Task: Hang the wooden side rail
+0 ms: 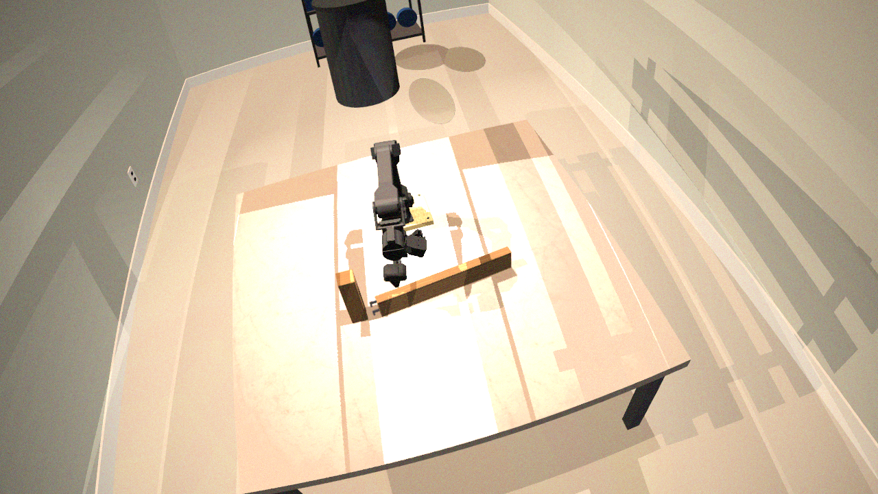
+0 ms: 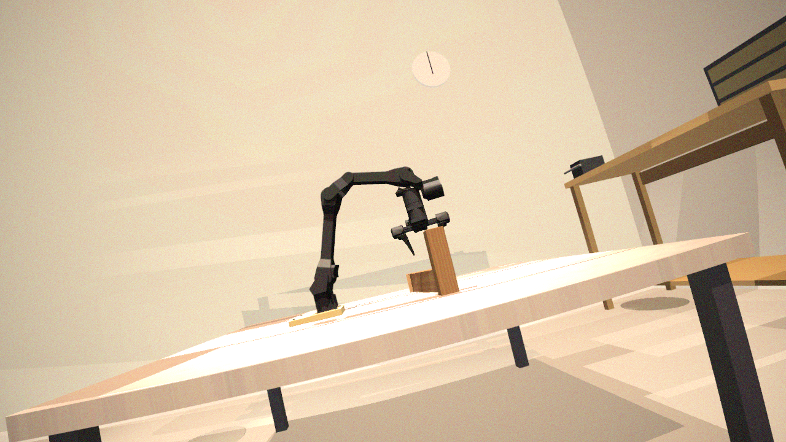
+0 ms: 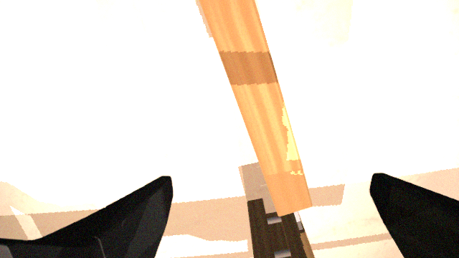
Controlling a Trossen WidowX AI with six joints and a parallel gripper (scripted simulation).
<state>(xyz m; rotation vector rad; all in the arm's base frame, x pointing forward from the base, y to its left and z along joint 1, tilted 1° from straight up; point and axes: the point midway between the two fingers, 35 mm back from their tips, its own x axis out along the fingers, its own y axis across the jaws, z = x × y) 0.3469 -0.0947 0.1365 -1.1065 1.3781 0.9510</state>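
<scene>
My gripper tip is 140 mm to the left of the headboard post, 40 mm above it and 10 mm past it.
</scene>
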